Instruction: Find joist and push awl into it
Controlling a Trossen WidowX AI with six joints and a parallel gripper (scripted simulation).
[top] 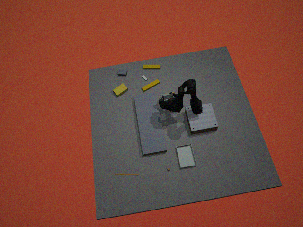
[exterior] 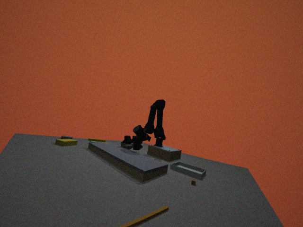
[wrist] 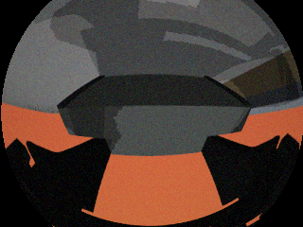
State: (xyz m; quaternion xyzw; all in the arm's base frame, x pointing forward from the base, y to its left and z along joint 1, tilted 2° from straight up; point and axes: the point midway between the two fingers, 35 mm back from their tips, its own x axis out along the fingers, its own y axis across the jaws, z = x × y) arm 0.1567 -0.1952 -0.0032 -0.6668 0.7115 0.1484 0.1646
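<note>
The stud finder lies 2 cm behind my gripper tip and 1 cm below it. Round my gripper tip: white piece: 11 cm ahead, 27 cm to the right, 6 cm below; awl: 5 cm to the right, 5 cm below; grey block: 28 cm ahead, 40 cm to the right, 5 cm below.
</note>
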